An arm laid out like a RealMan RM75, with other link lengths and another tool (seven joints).
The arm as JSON. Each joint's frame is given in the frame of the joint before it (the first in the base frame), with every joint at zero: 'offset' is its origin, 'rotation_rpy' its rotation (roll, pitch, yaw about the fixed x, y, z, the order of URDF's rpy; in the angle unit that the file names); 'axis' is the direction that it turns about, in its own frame. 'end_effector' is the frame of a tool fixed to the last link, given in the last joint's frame.
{
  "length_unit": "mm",
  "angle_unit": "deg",
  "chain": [
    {
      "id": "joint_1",
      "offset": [
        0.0,
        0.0,
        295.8
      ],
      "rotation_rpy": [
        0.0,
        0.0,
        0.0
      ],
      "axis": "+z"
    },
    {
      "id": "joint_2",
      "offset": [
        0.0,
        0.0,
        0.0
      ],
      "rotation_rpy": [
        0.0,
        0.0,
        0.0
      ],
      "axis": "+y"
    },
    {
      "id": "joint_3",
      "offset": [
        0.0,
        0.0,
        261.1
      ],
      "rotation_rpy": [
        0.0,
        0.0,
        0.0
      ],
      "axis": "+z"
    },
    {
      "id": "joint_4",
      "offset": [
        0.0,
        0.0,
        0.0
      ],
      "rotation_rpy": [
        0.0,
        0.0,
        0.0
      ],
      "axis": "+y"
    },
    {
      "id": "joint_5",
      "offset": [
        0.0,
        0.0,
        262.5
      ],
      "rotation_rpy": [
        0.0,
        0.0,
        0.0
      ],
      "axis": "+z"
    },
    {
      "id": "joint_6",
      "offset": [
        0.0,
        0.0,
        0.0
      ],
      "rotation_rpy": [
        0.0,
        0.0,
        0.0
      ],
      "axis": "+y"
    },
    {
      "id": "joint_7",
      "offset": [
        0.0,
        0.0,
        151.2
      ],
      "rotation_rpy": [
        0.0,
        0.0,
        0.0
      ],
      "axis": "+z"
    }
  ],
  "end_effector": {
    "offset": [
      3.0,
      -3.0,
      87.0
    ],
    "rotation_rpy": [
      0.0,
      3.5,
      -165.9
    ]
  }
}
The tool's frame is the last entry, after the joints.
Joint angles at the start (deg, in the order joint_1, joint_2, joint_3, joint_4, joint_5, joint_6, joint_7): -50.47, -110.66, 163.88, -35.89, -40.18, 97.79, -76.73
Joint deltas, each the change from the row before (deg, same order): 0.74, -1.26, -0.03, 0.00, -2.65, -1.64, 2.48; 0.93, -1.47, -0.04, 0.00, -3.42, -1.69, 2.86; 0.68, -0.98, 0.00, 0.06, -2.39, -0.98, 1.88; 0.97, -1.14, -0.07, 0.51, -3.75, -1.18, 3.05; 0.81, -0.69, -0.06, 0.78, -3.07, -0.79, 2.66; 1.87, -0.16, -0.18, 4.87, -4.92, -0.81, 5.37; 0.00, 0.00, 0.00, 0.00, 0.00, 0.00, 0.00; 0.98, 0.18, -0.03, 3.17, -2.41, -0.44, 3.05; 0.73, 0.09, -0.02, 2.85, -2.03, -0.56, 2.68; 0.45, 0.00, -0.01, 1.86, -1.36, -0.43, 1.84; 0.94, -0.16, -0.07, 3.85, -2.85, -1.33, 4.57; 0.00, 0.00, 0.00, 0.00, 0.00, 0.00, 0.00; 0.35, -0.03, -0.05, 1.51, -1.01, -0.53, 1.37; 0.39, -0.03, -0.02, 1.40, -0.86, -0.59, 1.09; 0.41, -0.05, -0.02, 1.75, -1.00, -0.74, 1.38
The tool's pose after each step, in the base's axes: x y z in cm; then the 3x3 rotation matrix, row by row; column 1 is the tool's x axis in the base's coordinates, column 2 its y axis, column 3 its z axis. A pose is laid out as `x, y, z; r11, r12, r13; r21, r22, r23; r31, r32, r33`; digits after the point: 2 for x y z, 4 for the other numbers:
-22.44, 50.78, 13.20; -0.7947, -0.3605, 0.4883; 0.0641, 0.7501, 0.6582; -0.6036, 0.5544, -0.5730
-22.84, 50.94, 13.17; -0.7872, -0.3706, 0.4929; 0.1015, 0.7105, 0.6963; -0.6083, 0.5981, -0.5217
-23.13, 50.96, 13.17; -0.7812, -0.3794, 0.4958; 0.1252, 0.6827, 0.7198; -0.6116, 0.6244, -0.4858
-23.45, 50.96, 13.38; -0.7708, -0.3909, 0.5031; 0.1664, 0.6387, 0.7512; -0.6150, 0.6628, -0.4272
-23.73, 50.92, 13.62; -0.7623, -0.3999, 0.5089; 0.2010, 0.6011, 0.7735; -0.6152, 0.6919, -0.3778
-24.12, 50.59, 13.31; -0.7321, -0.4265, 0.5312; 0.2543, 0.5524, 0.7939; -0.6320, 0.7162, -0.2959
-24.12, 50.59, 13.31; -0.7321, -0.4265, 0.5312; 0.2543, 0.5524, 0.7939; -0.6320, 0.7162, -0.2959
-24.32, 50.42, 13.06; -0.7168, -0.4417, 0.5395; 0.2793, 0.5271, 0.8026; -0.6389, 0.7260, -0.2544
-24.45, 50.34, 12.73; -0.7042, -0.4575, 0.5430; 0.2974, 0.5044, 0.8107; -0.6448, 0.7323, -0.2191
-24.54, 50.30, 12.47; -0.6968, -0.4687, 0.5429; 0.3081, 0.4880, 0.8167; -0.6477, 0.7364, -0.1956
-24.89, 50.26, 11.80; -0.6914, -0.4900, 0.5309; 0.3264, 0.4437, 0.8346; -0.6446, 0.7503, -0.1468
-24.89, 50.26, 11.80; -0.6914, -0.4900, 0.5309; 0.3264, 0.4437, 0.8346; -0.6446, 0.7503, -0.1468
-25.04, 50.24, 11.52; -0.6872, -0.5026, 0.5245; 0.3283, 0.4293, 0.8414; -0.6481, 0.7504, -0.1300
-25.27, 50.21, 11.20; -0.6836, -0.5164, 0.5158; 0.3254, 0.4169, 0.8487; -0.6533, 0.7480, -0.1169
-25.48, 50.19, 10.75; -0.6794, -0.5322, 0.5052; 0.3216, 0.4029, 0.8569; -0.6596, 0.7446, -0.1026

